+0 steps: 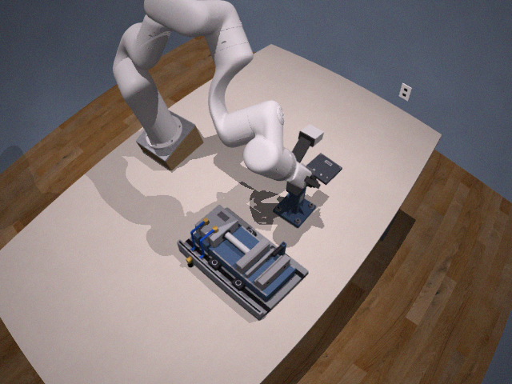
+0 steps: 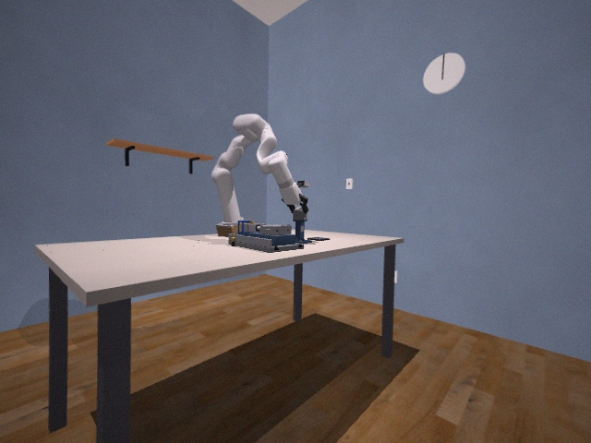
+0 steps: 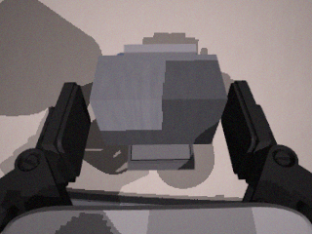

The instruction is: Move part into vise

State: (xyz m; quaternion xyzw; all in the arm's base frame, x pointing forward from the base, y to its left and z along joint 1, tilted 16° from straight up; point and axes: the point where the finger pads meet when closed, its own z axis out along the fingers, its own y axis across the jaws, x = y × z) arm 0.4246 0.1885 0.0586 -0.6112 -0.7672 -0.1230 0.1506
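Right now the part is 1 cm to the left of my hand and 1 cm below it. The rest, counted from my hand: white cylinder rod (3 cm ahead, 22 cm to the right, 9 cm below); then blue post (11 cm ahead, 14 cm to the right, 11 cm below); then work stop (11 cm ahead, 16 cm to the right, 7 cm below).
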